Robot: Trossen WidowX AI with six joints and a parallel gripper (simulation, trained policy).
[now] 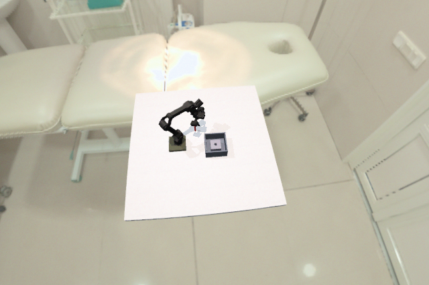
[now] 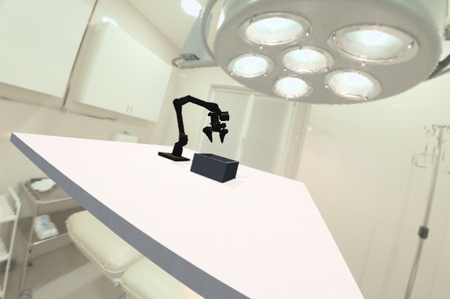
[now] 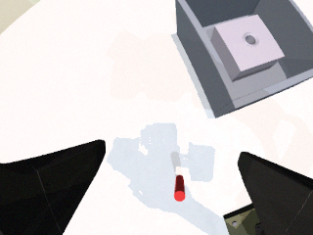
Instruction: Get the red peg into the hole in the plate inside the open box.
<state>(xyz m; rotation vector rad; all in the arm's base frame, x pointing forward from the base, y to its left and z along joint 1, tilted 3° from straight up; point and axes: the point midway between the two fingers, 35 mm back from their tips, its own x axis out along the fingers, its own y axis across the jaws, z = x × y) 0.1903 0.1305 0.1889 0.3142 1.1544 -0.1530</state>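
Now: gripper tip 6 cm past the red peg, 1 cm to the right of it and 13 cm above it. The rest, counted from my gripper tip: pale plate: 13 cm ahead, 16 cm to the right, 12 cm below; dark grey box: 13 cm ahead, 16 cm to the right, 14 cm below.
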